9 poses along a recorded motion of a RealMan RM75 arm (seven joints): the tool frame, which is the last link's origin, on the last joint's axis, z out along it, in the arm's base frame.
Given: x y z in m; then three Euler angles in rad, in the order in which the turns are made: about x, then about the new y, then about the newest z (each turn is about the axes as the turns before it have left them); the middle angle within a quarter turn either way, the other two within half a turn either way.
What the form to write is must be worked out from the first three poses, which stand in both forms.
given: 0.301, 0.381, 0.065, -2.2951, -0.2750, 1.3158
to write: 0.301, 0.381, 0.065, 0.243, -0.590, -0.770, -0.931, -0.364, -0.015
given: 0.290, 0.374, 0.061, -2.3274, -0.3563, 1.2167
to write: 0.290, 0.374, 0.061, 0.325, -0.556, -0.765, -0.879, -0.476, -0.028
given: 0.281, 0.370, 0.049, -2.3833, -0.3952, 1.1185
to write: 0.281, 0.370, 0.049, 0.403, -0.537, -0.741, -0.830, -0.555, -0.049
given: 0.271, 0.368, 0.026, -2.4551, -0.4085, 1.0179
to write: 0.271, 0.368, 0.026, 0.482, -0.526, -0.701, -0.781, -0.620, -0.071
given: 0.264, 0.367, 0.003, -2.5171, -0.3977, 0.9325
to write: 0.264, 0.367, 0.003, 0.549, -0.517, -0.657, -0.740, -0.665, -0.096
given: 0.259, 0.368, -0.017, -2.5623, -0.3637, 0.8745
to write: 0.259, 0.368, -0.017, 0.599, -0.517, -0.611, -0.717, -0.686, -0.123
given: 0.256, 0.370, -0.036, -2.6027, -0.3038, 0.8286
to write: 0.256, 0.370, -0.036, 0.645, -0.529, -0.552, -0.703, -0.693, -0.158
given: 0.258, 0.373, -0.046, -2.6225, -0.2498, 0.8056
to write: 0.258, 0.373, -0.046, 0.671, -0.541, -0.506, -0.699, -0.690, -0.189
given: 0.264, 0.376, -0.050, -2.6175, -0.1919, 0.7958
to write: 0.264, 0.376, -0.050, 0.687, -0.552, -0.473, -0.701, -0.674, -0.232
